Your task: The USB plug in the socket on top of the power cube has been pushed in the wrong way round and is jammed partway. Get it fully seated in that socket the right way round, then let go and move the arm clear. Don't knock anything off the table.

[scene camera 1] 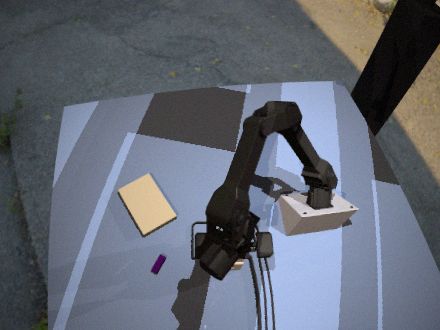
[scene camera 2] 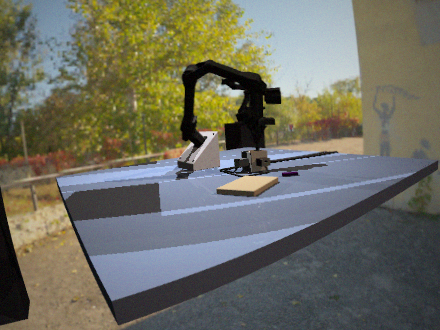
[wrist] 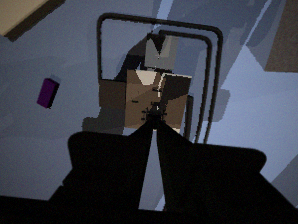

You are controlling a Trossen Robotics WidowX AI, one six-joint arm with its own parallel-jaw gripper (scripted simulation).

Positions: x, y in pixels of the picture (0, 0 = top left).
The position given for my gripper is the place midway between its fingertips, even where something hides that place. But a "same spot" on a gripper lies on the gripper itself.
My gripper shows in scene camera 1 [230, 253], in scene camera 2 and in the wrist view. The same spot on my gripper: [wrist: 195, 176] is [scene camera 2: 251, 126].
